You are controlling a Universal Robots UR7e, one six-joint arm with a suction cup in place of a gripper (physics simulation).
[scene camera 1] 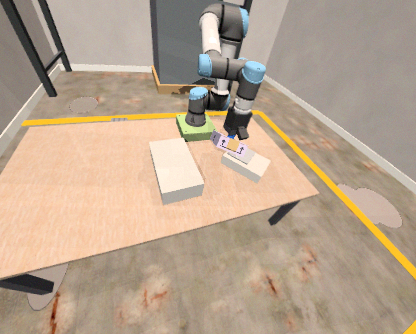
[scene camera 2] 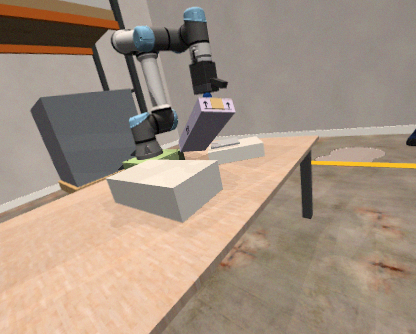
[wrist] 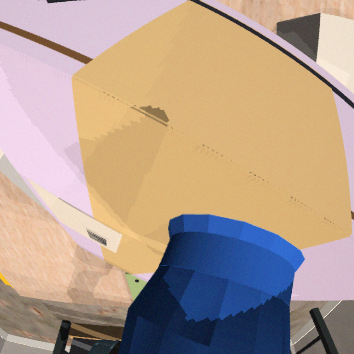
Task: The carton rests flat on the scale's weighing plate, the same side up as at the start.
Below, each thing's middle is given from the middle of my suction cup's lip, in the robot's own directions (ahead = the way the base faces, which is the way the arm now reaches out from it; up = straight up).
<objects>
I see my suction cup 110 mm above the lilac carton (scene camera 2: pixel 209 115), 90 mm past it and 50 mm to the right of it. The rest, counted from my suction cup: scale (scene camera 2: pixel 229 150) (250 mm below, 200 mm to the left, 20 mm behind); pale block (scene camera 2: pixel 175 189) (240 mm to the right, 240 mm below, 100 mm behind).
</objects>
